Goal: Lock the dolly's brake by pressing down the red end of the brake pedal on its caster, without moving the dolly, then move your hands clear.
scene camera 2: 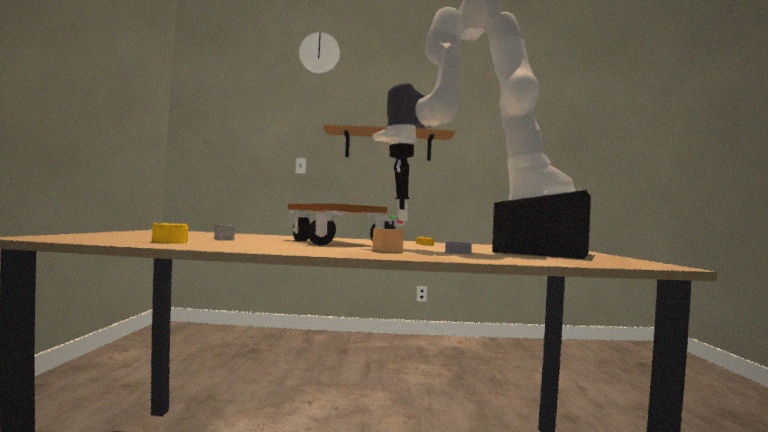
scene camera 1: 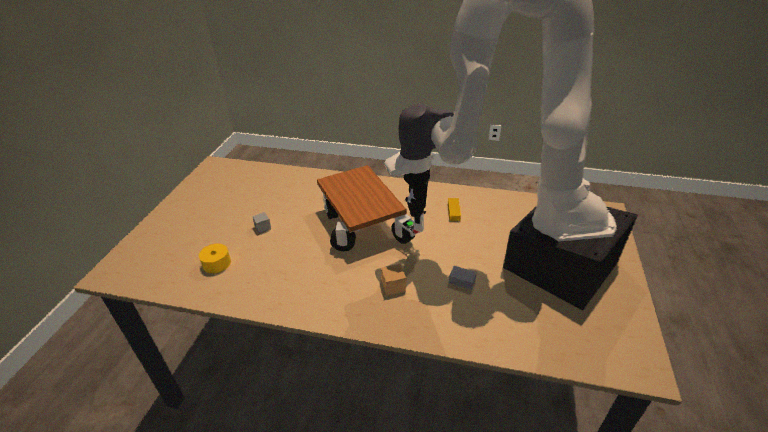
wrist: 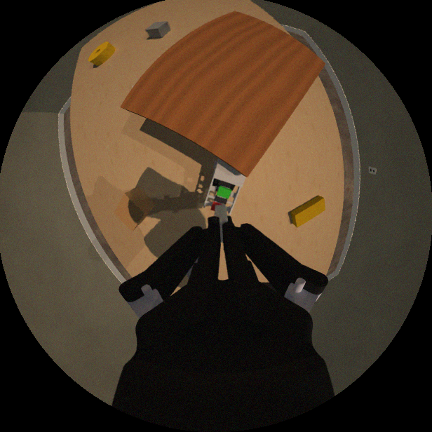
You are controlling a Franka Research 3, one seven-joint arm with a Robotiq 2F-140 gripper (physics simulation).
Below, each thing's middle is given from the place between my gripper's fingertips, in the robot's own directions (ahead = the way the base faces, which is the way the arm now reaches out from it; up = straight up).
The wooden block (scene camera 2: 384, 240) is 18 cm to the left of my hand, 5 cm below it and 5 cm ahead of it. Also, from my hand: yellow cylinder (scene camera 1: 214, 258): 63 cm ahead, 18 cm to the left, 6 cm below; dolly (scene camera 1: 358, 196): 19 cm ahead, 11 cm to the right, 2 cm below.
